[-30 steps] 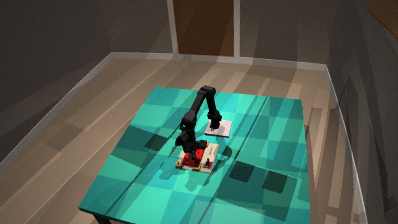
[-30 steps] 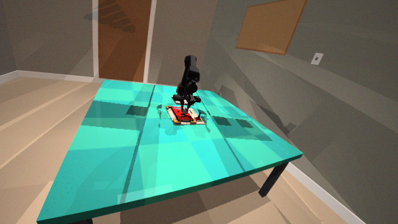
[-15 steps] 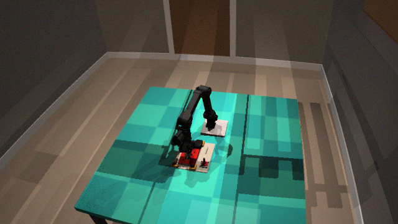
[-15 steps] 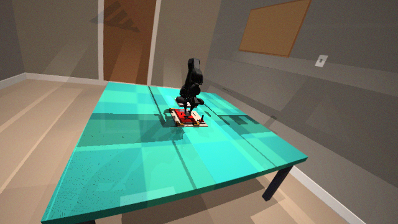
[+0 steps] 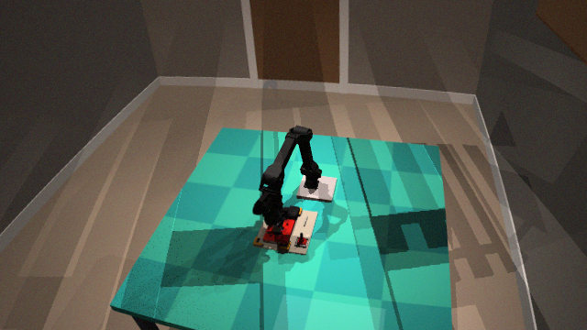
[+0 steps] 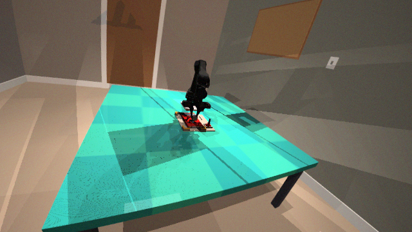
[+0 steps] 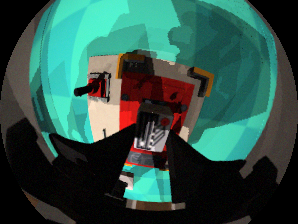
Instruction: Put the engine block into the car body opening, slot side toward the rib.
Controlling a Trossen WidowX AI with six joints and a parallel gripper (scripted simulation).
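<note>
Now: gripper tip 3 cm past the beige base plate, 1 cm to the right of it and 5 cm above it. From my gripper tip the other things lie so: engine block: 1 cm below.
</note>
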